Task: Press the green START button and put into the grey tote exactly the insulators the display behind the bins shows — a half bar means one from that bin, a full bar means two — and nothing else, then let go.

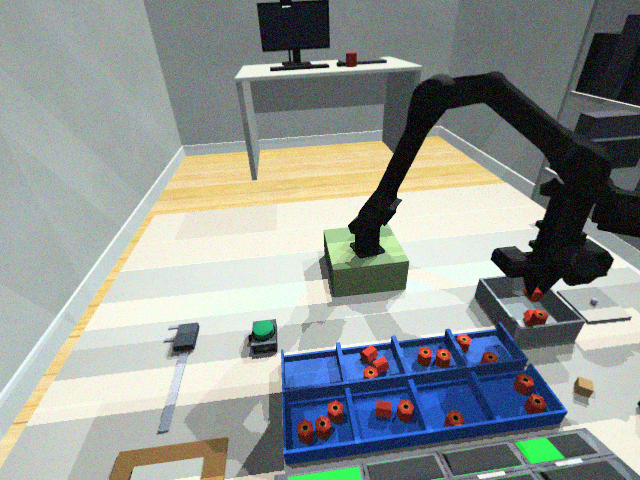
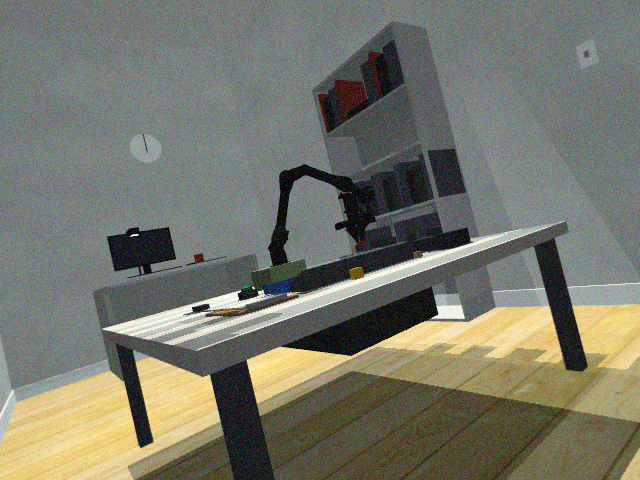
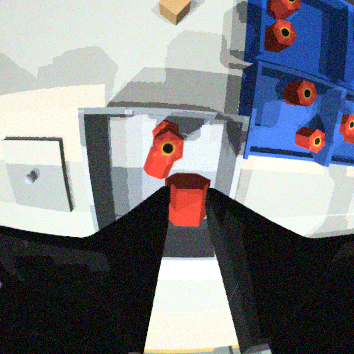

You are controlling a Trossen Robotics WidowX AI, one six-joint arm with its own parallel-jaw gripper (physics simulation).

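Seen in the pictures: gripper, between the fingertips: (image 1: 534,293) (image 2: 360,242) (image 3: 187,194); arm's base, origin of its link: (image 1: 367,248) (image 2: 280,264).
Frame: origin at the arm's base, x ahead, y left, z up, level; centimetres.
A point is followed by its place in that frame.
My gripper (image 1: 538,289) {x 26.9, y 22.5, z 1.0 cm} (image 2: 359,239) {x 26.9, y 22.5, z 1.0 cm} (image 3: 187,194) {x 26.9, y 22.5, z 1.0 cm} is shut on a red insulator (image 1: 533,295) {x 27.4, y 21.5, z 1.3 cm} (image 3: 187,209) {x 26.4, y 22.6, z 1.8 cm}, held over the grey tote (image 1: 547,335) {x 31.7, y 23.1, z -5.8 cm} (image 3: 97,170) {x 27.4, y 30.3, z -4.7 cm}. Inside the tote lie two red insulators close together, one (image 1: 539,316) {x 29.3, y 22.6, z -2.9 cm} (image 3: 168,146) {x 28.9, y 23.3, z -3.0 cm} beside the other (image 1: 529,316) {x 26.8, y 23.8, z -5.7 cm} (image 3: 157,167) {x 26.6, y 24.8, z -5.5 cm}. The blue bins (image 1: 361,448) (image 3: 290,156) stand in two rows; the back-left bin is empty, the others hold red insulators. The green START button (image 1: 263,329) {x 12.3, y -27.9, z -4.4 cm} (image 2: 247,288) {x 13.5, y -28.8, z -5.0 cm} is left of the bins. The display (image 1: 483,461) {x 46.3, y -4.3, z -3.7 cm} is partly cut off at the bottom, with green and small white bars showing.
A flat plate with a knob (image 1: 594,311) {x 29.2, y 39.3, z -7.6 cm} (image 3: 37,182) {x 26.3, y 41.1, z -7.6 cm} lies beside the tote. A wooden cube (image 1: 583,386) {x 41.7, y 20.2, z -6.4 cm} (image 3: 175,9) {x 40.5, y 21.1, z -6.4 cm} lies right of the bins. A dark plug-like object (image 1: 186,336) {x 6.7, y -43.1, z -6.5 cm} and a brown frame (image 1: 214,457) {x 31.6, y -39.3, z -7.8 cm} are at the left. The arm stands on a green block (image 1: 369,277) {x 6.4, y -2.2, z -3.4 cm}.
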